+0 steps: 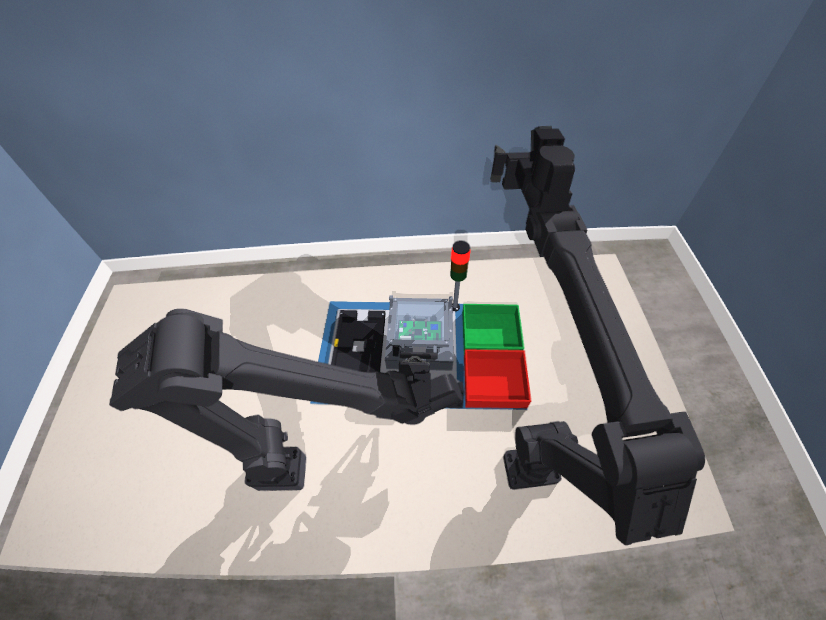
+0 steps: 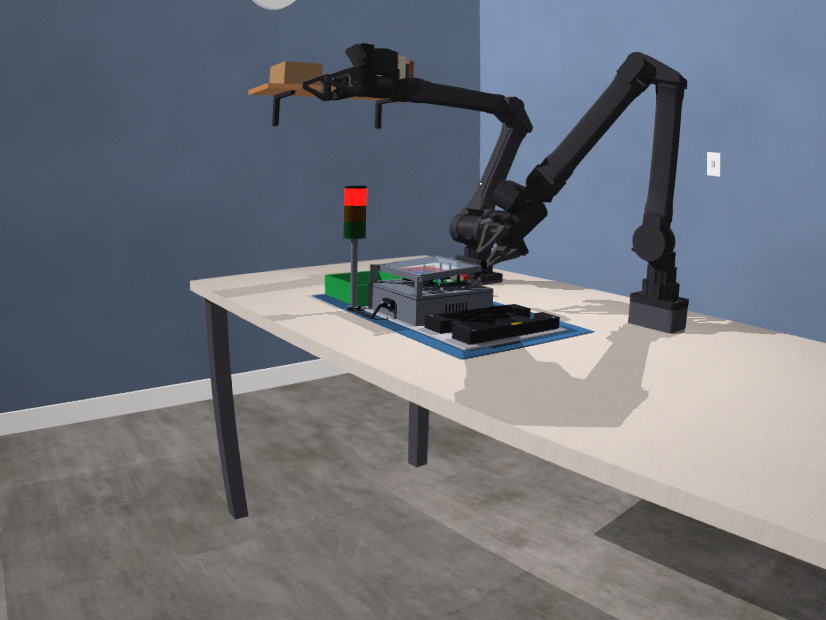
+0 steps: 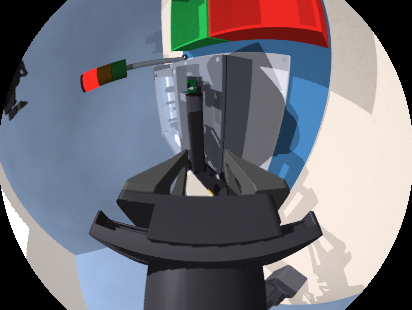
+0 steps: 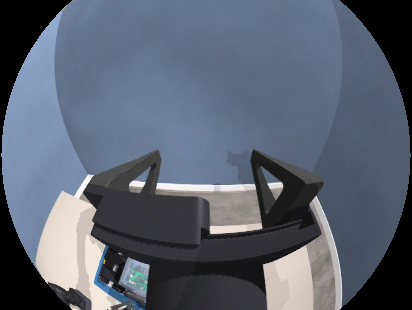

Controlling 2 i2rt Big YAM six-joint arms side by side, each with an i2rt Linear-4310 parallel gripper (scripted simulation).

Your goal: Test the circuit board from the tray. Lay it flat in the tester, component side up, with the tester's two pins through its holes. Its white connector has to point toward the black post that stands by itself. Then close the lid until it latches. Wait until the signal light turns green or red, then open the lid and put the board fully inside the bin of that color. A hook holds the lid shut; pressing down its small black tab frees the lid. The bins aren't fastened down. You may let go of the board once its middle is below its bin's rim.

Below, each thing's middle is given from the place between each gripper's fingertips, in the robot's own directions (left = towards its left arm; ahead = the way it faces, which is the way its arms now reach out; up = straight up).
Right now my left hand is 120 mm short of the clear lid (image 1: 421, 322), 10 mm to the left of it and 20 mm above it. From my left hand the other things lie so: red bin (image 1: 495, 376): 210 mm to the right, 100 mm below; then green bin (image 1: 487, 326): 150 mm ahead, 220 mm to the right, 100 mm below.
Right now my right hand (image 2: 313, 82) is 170 mm past the clear lid, 210 mm to the right of it and 400 mm above it. From my right hand the other things lie so: red bin: 290 mm behind, 20 mm to the left, 480 mm below; green bin: 140 mm behind, 10 mm to the left, 480 mm below.
